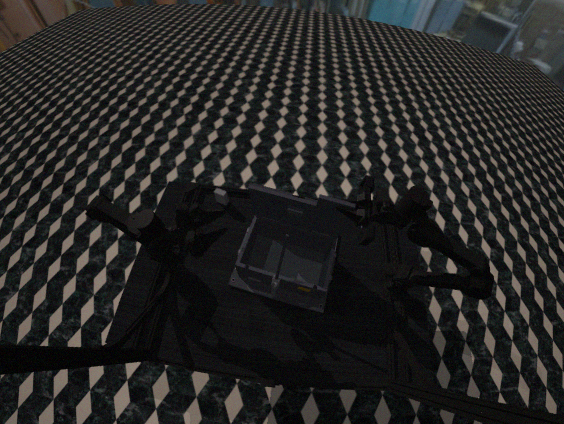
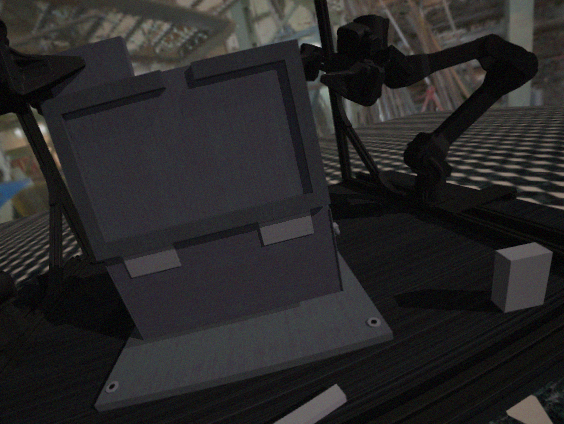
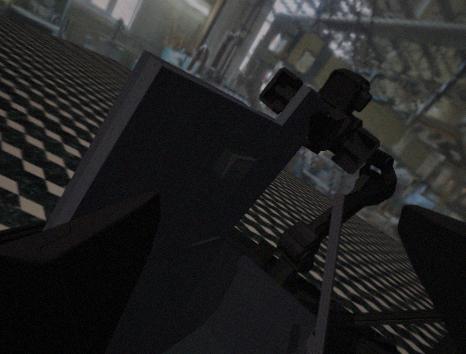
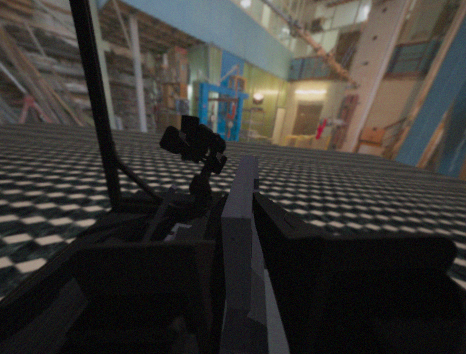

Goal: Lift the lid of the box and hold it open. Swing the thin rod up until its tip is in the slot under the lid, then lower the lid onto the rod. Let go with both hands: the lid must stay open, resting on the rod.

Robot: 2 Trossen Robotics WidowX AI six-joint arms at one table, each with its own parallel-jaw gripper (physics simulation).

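Frame: origin at the left arm's base, x ahead, y left, z up, level; centimetres.
Where they show: left gripper, fingertip midpoint: (image 1: 226, 219) (image 3: 278, 210) (image 4: 204, 156); right gripper, fingertip midpoint: (image 1: 336, 204) (image 2: 87, 64) (image 3: 309, 110) (image 4: 242, 199); left arm's base, link origin: (image 1: 168, 257) (image 2: 431, 198) (image 4: 200, 206); right arm's base, link origin: (image 1: 393, 286) (image 2: 8, 338) (image 3: 278, 279).
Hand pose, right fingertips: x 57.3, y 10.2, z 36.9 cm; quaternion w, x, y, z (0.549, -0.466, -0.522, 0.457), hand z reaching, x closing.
Observation:
Each offset is from my right fingertips to the top centre of the thing. "spot": to the spot under its first point. Level surfaces: height alone.
The grey box (image 1: 282, 262) (image 2: 230, 273) stands open on its base plate @[spot: dx -9.6, dy +12.2, dz -37.6 cm] (image 2: 259, 349). Its lid (image 1: 284, 198) (image 2: 188, 147) (image 3: 189, 140) (image 4: 242, 211) is raised steeply at the back. My right gripper (image 1: 360, 210) (image 3: 309, 110) (image 4: 242, 199) is shut on the lid's side edge near its top corner. The thin rod (image 1: 281, 261) lies flat inside the box. A small slot block (image 3: 235, 165) sits on the lid's underside. My left gripper (image 1: 219, 198) (image 2: 316, 65) (image 4: 204, 156) is open and empty beside the lid's other top corner.
The box sits on a dark table top @[dz -38.8 cm] (image 1: 280, 336) over a checkered floor (image 1: 280, 84). A black stand pole (image 2: 335, 105) (image 4: 94, 105) rises behind the left arm. A pale strip @[spot: dx -13.6, dy +21.9, dz -37.8 cm] (image 2: 318, 405) lies on the table behind the base plate.

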